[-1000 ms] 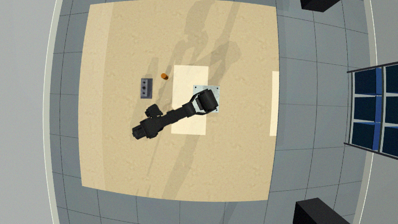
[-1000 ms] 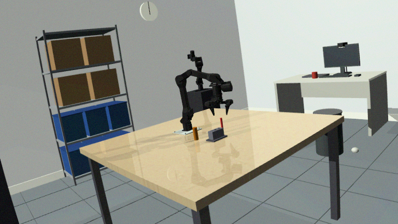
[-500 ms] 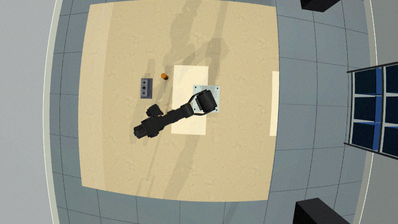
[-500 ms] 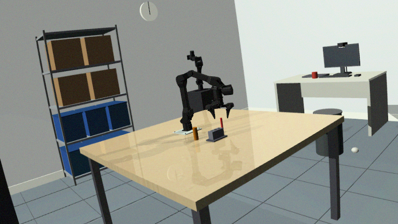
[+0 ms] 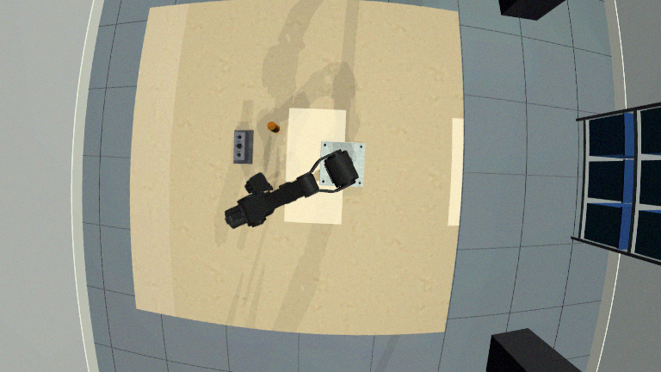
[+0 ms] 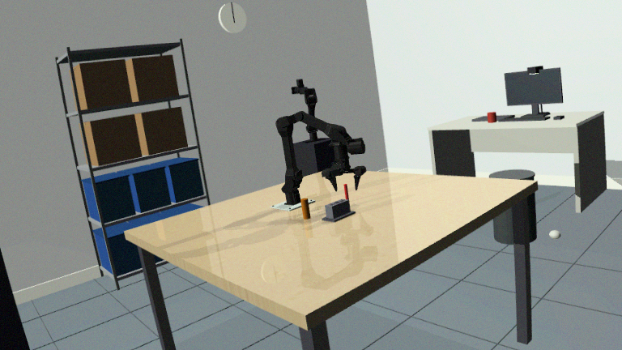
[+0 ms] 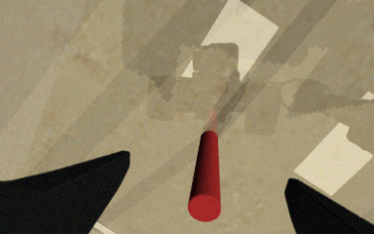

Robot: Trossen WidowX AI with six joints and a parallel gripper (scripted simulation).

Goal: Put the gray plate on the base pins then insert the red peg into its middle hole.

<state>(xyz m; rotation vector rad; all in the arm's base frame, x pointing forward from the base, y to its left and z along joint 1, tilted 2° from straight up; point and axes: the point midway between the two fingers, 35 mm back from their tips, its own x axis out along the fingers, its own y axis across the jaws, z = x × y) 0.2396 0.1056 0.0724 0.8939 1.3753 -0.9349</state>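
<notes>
My gripper tip is now 10 mm above the red peg. The rest, counted from my gripper tip: orange cylinder: 10 mm behind, 240 mm to the right, 10 mm below; then dark gray base: 110 mm ahead, 180 mm to the right, 40 mm below; then gray plate: 110 mm ahead, 180 mm to the right.
</notes>
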